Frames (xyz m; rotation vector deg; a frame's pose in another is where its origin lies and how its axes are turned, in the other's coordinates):
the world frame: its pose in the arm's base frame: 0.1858 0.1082 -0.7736 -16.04 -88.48 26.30
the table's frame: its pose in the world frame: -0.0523 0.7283 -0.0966 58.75 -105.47 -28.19
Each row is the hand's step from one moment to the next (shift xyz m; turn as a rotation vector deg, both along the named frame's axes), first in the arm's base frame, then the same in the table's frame.
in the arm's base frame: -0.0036 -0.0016 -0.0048 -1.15 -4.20 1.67
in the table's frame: 0.0020 0.0053 0.0024 4.51 -1.17 -0.06
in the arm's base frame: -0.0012 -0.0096 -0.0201 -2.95 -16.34 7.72
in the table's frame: 0.0050 0.0115 0.0184 17.13 -6.46 -0.37
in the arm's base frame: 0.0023 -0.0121 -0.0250 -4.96 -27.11 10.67
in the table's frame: 0.0047 0.0115 0.0250 28.03 -9.31 0.94
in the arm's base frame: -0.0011 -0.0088 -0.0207 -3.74 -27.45 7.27
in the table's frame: 0.0042 0.0120 0.0186 27.14 -8.12 4.25
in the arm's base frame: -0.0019 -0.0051 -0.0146 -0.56 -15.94 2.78
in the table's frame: 0.0025 0.0095 0.0121 14.77 -4.98 4.37
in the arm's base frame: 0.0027 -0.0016 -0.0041 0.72 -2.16 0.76
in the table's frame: -0.0006 0.0003 0.0051 1.73 -1.51 0.72
